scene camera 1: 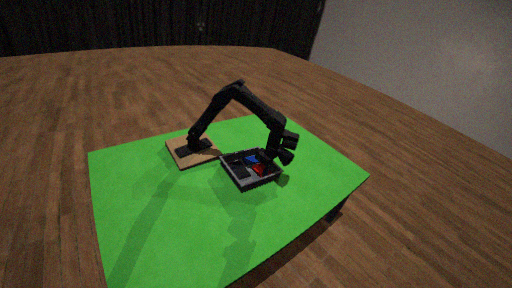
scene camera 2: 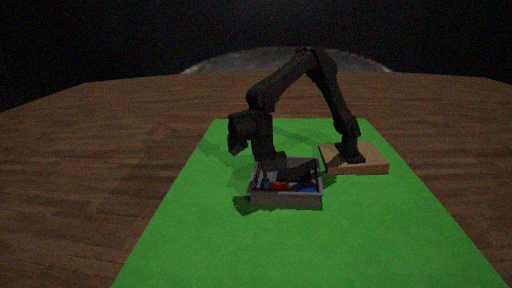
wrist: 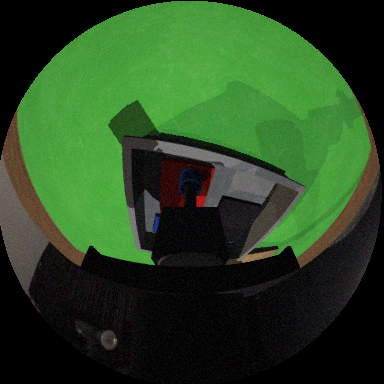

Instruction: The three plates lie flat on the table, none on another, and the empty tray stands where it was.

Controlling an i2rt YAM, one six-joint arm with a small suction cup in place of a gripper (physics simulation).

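Places are measured from the arm's base along level axes (x ahead, y left, z up), in centimetres.
Pixels of known places: hand, tool point: (scene camera 1: 264, 175) (scene camera 2: 265, 189) (wrist: 189, 173); arm's base, link origin: (scene camera 1: 193, 148) (scene camera 2: 349, 153).
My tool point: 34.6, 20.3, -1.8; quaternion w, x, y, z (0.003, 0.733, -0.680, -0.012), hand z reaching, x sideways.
For each thing: its top centre in the pictures, then the offset to it from my tool point, as dx, dy, dz. Level surfaces: height alone.
- grey tray, top centre: (wrist: 209, 230) (scene camera 2: 286, 172) (scene camera 1: 251, 163) -7.1, -3.6, +4.0
- green table top, surface height: dz -1.0
- red plate, top centre: (wrist: 182, 194) (scene camera 2: 274, 187) (scene camera 1: 262, 169) -2.8, +0.8, +1.0
- blue plate, top centre: (wrist: 173, 229) (scene camera 2: 305, 191) (scene camera 1: 251, 159) -12.6, +2.4, +0.2
- dark plate, top centre: (wrist: 229, 224) (scene camera 2: 293, 174) (scene camera 1: 238, 169) -10.3, -8.8, +0.2
A grey tray (scene camera 1: 247, 186) (scene camera 2: 286, 200) (wrist: 126, 179) stands on the green table top (scene camera 1: 179, 222) (scene camera 2: 286, 250). It holds three plates. A red plate (scene camera 1: 258, 168) (scene camera 2: 279, 185) (wrist: 169, 179) lies tilted at the tray's end away from the arm's base. A blue plate (scene camera 1: 251, 159) (scene camera 2: 306, 188) (wrist: 156, 224) lies beside it. A dark plate (scene camera 1: 239, 170) (wrist: 236, 214) lies at the other end. My suction cup (scene camera 1: 264, 163) (scene camera 2: 265, 184) (wrist: 189, 177) reaches down into the tray and sits on the red plate. I see no gap between them. The plate is still inside the tray.
The arm's wooden base board (scene camera 1: 179, 147) (scene camera 2: 372, 157) lies close behind the tray. The table's edge (scene camera 1: 358, 179) runs not far from the tray on one side. Wooden floor surrounds the table.
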